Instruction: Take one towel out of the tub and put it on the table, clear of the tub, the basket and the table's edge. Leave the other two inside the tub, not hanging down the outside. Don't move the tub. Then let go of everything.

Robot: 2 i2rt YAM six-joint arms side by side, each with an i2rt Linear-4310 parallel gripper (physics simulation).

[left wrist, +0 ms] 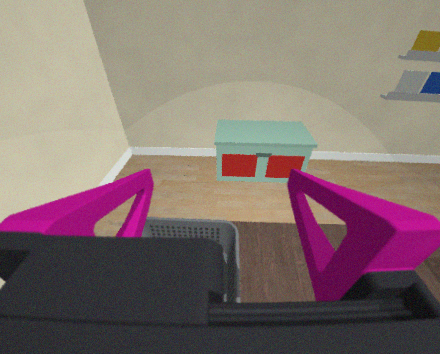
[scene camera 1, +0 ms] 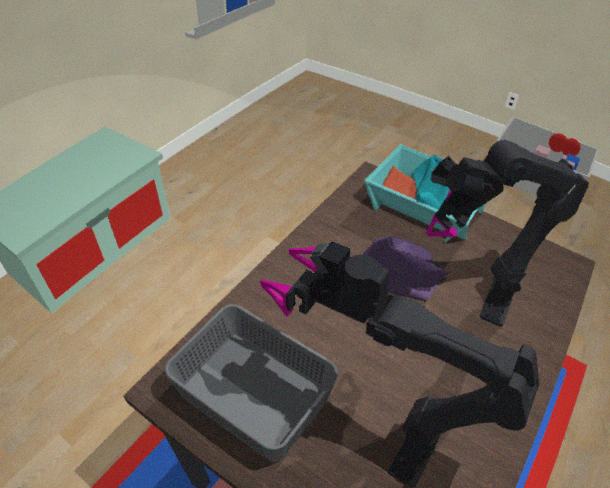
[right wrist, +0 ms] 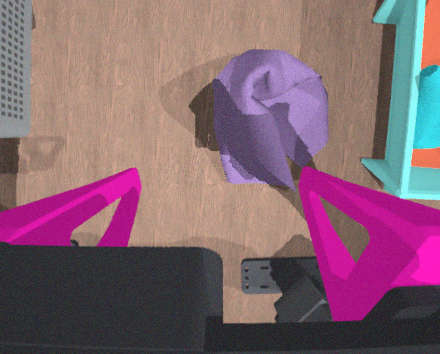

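Observation:
The purple towel [scene camera 1: 401,264] [right wrist: 300,110] lies crumpled on the table [scene camera 1: 549,284], apart from the turquoise tub [scene camera 1: 401,205] [right wrist: 406,100] and the basket. The orange towel [scene camera 1: 399,181] [right wrist: 432,40] and the teal towel [scene camera 1: 429,178] [right wrist: 428,115] lie inside the tub; the right arm hides part of the tub in scene camera 1. My right gripper [scene camera 1: 441,234] [right wrist: 219,176] is open and empty above the table, near the tub's front wall in scene camera 1. My left gripper [scene camera 1: 276,266] [left wrist: 220,176] is open and empty above the table, between basket and purple towel.
The grey basket [scene camera 1: 279,340] [left wrist: 190,227] [right wrist: 12,65] stands empty at the table's lower left in scene camera 1. A green cabinet [scene camera 1: 81,183] [left wrist: 262,132] with red doors stands on the floor beyond the table. The left arm crosses in front of part of the purple towel.

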